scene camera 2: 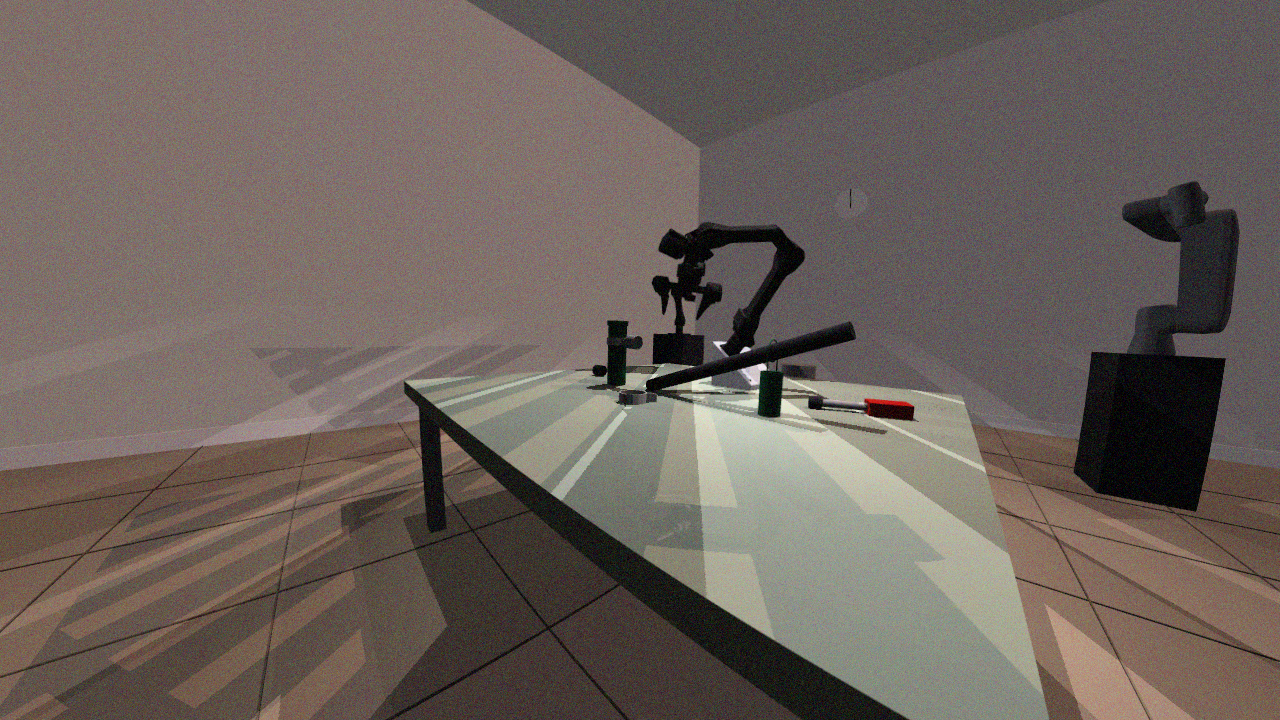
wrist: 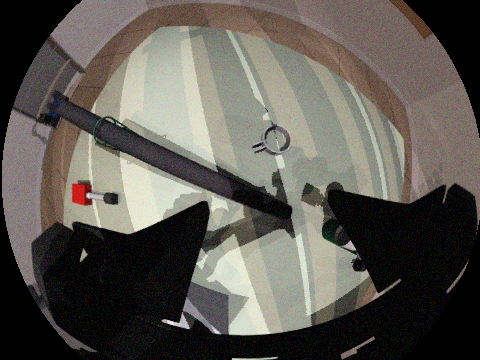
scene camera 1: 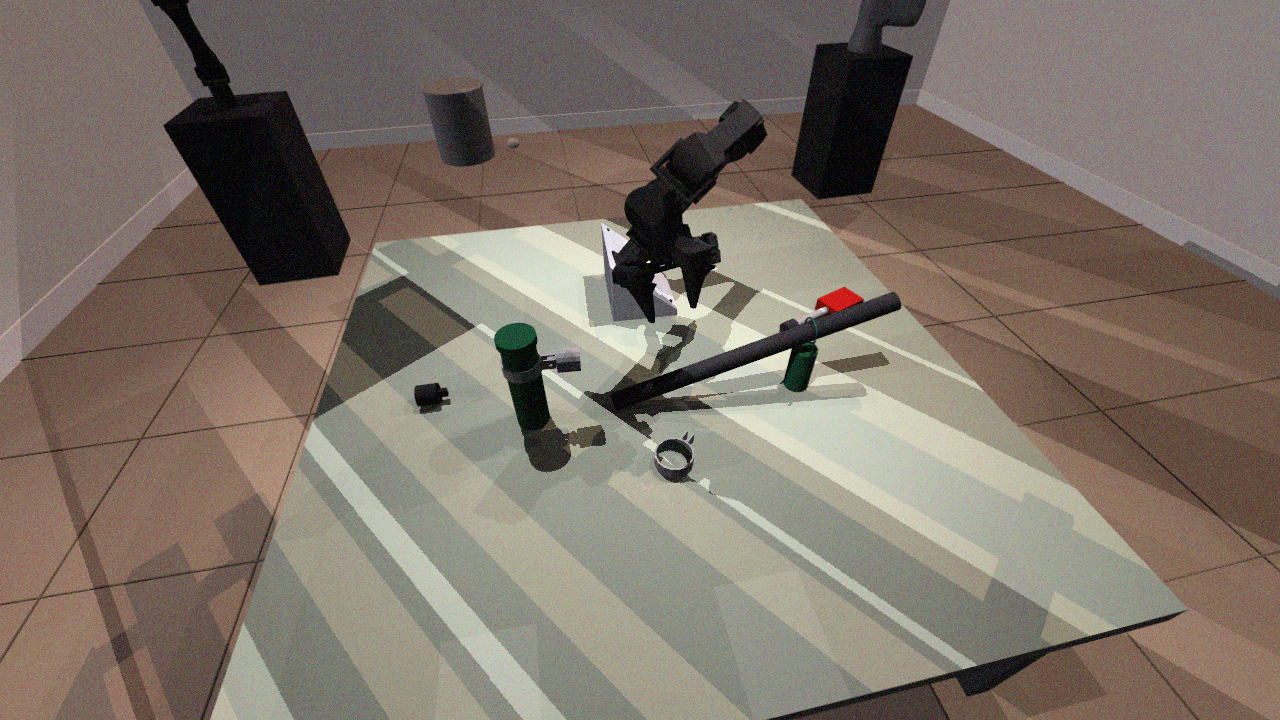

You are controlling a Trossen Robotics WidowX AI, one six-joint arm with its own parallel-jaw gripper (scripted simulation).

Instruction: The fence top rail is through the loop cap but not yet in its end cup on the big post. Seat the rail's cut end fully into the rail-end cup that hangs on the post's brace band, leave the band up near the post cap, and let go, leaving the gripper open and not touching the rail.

The gripper is open, holding nothing. Further things: a dark top rail and a red-handled tool.
The gripper is seen too in scene camera 2 and in the wrist view.
